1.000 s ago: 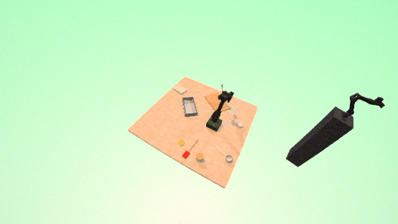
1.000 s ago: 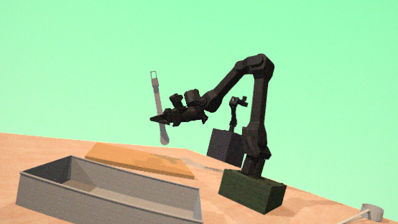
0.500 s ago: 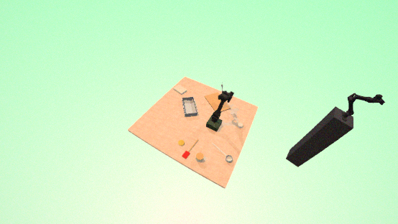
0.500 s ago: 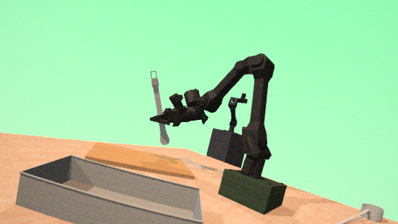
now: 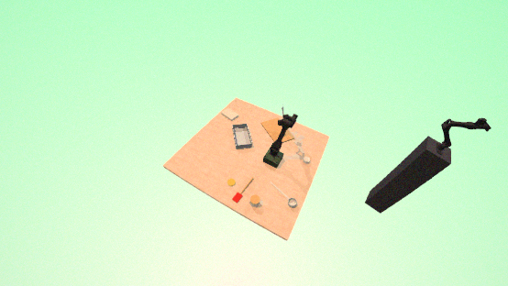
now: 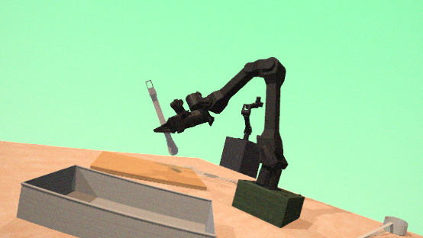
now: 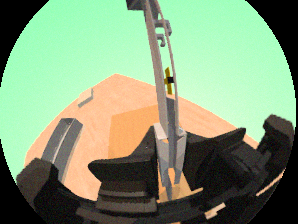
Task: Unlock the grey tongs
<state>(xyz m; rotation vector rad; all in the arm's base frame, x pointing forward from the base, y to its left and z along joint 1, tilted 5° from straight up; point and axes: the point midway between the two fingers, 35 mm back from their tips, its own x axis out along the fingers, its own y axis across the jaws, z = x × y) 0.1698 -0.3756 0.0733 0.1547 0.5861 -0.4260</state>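
My gripper tip is 130 mm above the wooden board and 40 mm to the right of it. From my gripper tip the other things lie so: grey roasting tin: 400 mm to the left, 220 mm ahead, 110 mm below.
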